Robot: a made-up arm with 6 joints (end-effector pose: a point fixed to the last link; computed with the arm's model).
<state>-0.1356 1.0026 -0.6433 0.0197 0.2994 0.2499</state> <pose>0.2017 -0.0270 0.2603 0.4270 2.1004 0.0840</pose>
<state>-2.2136 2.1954 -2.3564 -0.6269 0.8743 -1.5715</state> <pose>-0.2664 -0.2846 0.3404 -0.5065 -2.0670 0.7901</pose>
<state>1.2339 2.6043 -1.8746 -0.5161 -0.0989 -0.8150</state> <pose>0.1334 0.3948 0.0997 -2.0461 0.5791 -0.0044</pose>
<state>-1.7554 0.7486 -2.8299 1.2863 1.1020 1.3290</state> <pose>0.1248 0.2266 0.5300 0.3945 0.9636 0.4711</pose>
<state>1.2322 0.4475 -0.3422 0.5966 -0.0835 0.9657</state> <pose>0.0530 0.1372 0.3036 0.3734 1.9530 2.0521</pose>
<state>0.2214 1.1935 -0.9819 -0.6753 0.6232 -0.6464</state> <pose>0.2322 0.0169 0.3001 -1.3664 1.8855 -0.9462</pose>
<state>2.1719 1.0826 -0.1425 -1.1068 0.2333 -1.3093</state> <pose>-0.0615 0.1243 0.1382 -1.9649 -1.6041 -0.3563</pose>
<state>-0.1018 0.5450 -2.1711 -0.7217 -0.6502 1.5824</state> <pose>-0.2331 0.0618 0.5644 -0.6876 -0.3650 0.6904</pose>
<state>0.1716 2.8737 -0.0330 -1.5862 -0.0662 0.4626</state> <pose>-0.0899 -0.0093 0.0817 1.1833 -1.6389 -0.6820</pose>
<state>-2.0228 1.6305 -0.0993 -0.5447 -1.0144 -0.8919</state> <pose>-0.0290 -0.1551 0.1232 0.6498 2.3098 -1.4286</pose>
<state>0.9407 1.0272 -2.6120 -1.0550 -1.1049 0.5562</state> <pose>-0.1505 -0.0815 0.5873 -0.3065 -1.1221 0.3424</pose>
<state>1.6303 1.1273 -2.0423 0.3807 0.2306 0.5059</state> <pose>-0.0144 0.1054 0.6028 -0.4756 0.9156 2.3754</pose>
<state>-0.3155 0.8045 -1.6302 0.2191 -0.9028 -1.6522</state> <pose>-0.0218 -0.0099 0.5918 0.3130 -0.1099 -1.7964</pose>
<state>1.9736 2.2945 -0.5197 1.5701 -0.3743 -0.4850</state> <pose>-0.0149 0.1232 0.0134 -1.2168 2.4851 -0.1830</pose>
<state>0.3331 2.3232 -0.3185 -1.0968 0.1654 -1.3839</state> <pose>0.0503 0.0027 0.0183 2.7495 -0.4181 -0.4256</pose>
